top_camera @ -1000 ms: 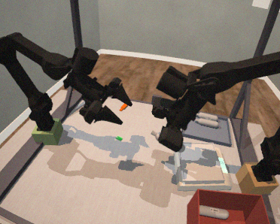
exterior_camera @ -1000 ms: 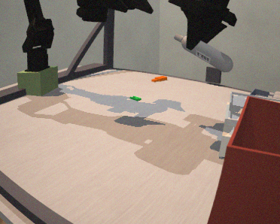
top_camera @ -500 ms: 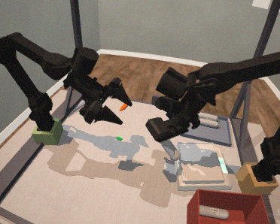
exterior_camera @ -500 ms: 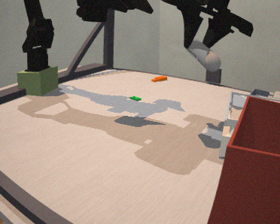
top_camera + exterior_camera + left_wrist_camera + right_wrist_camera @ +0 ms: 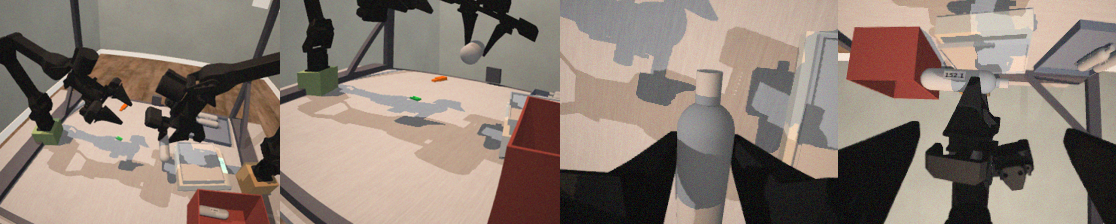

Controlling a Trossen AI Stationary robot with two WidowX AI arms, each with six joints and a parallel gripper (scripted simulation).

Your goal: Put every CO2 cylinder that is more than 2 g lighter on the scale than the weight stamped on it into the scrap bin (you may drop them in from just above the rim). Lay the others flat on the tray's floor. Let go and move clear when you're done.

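The scale platform is 20 mm behind my left hand, 130 mm to the left of it and 130 mm below it. From my left hand the other things lie so: scale 30 mm behind, 140 mm to the left, 140 mm below; small green piece 90 mm behind, 200 mm to the right, 180 mm below; red scrap bin 190 mm ahead, 220 mm to the left, 150 mm below.
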